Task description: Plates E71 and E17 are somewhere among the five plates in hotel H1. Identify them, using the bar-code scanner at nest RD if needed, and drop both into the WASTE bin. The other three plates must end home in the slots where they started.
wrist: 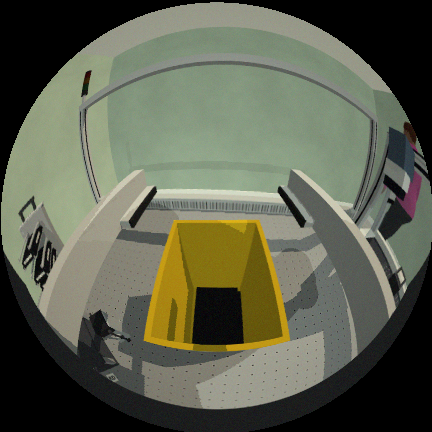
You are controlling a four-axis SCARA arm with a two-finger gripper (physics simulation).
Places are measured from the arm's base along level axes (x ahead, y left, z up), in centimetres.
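Pixels of known places: gripper, between the fingertips: [216, 176].
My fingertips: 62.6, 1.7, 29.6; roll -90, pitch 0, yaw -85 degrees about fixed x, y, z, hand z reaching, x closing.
Note:
Behind a point stands the place of what it marks, as x, y, z.
My gripper [216, 176] @[62.6, 1.7, 29.6] is open. Its two long pale fingers stand wide apart on either side of the view, with dark pads on their inner faces and no plate between them. The yellow WASTE bin [154, 300] @[56.0, 6.7, 21.3] stands below and between the fingers, its open top facing up. A black rectangular shape [218, 316] @[59.9, 1.2, 4.6] lies deep inside the bin; no label or wells can be read on it, so I cannot tell which plate it is. No plate label E71 or E17 is readable in the wrist view.
A dark device [95, 340] @[43.8, 29.1, 1.8] stands on the perforated deck at the lower left, with a small label [111, 377] near it. A pale rack [36, 217] @[58.9, 49.2, 25.9] with a handle and black items is at the far left. A screen [397, 150] and a person in pink [411, 197] are at the right.

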